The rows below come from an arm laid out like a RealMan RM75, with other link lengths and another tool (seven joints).
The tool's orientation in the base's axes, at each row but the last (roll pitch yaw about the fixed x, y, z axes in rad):
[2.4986 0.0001 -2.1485]
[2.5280 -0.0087 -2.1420]
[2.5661 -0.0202 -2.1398]
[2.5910 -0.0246 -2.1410]
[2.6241 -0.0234 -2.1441]
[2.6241 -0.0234 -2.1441]
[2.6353 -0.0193 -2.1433]
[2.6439 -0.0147 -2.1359]
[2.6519 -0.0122 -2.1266]
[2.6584 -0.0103 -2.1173]
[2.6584 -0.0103 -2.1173]
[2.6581 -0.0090 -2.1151]
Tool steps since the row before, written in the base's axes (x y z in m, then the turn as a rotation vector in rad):
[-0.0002 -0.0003 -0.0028 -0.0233 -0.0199 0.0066]
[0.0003 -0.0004 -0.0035 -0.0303 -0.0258 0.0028]
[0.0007 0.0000 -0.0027 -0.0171 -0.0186 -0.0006]
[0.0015 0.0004 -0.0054 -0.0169 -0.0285 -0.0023]
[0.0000 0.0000 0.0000 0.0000 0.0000 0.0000]
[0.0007 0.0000 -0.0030 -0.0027 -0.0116 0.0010]
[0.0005 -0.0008 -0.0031 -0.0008 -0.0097 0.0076]
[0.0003 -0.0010 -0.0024 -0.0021 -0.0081 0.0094]
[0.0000 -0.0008 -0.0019 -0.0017 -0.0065 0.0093]
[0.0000 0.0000 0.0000 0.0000 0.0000 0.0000]
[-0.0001 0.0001 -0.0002 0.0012 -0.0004 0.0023]
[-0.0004 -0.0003 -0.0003 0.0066 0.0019 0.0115]
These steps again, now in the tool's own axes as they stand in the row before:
[0.0004 -0.0017 0.0022 0.0294 0.0109 -0.0001]
[0.0001 -0.0024 0.0026 0.0381 0.0109 0.0046]
[-0.0004 -0.0020 0.0019 0.0249 0.0031 0.0033]
[-0.0013 -0.0037 0.0040 0.0330 -0.0026 0.0020]
[0.0000 0.0000 0.0000 0.0000 0.0000 0.0000]
[-0.0004 -0.0020 0.0023 0.0112 -0.0031 -0.0026]
[0.0003 -0.0023 0.0023 0.0087 -0.0004 -0.0087]
[0.0006 -0.0018 0.0017 0.0081 0.0022 -0.0094]
[0.0007 -0.0013 0.0015 0.0065 0.0026 -0.0091]
[0.0000 0.0000 0.0000 0.0000 0.0000 0.0000]
[0.0000 0.0000 0.0002 -0.0003 0.0000 -0.0026]
[0.0005 0.0000 0.0004 -0.0049 0.0012 -0.0124]

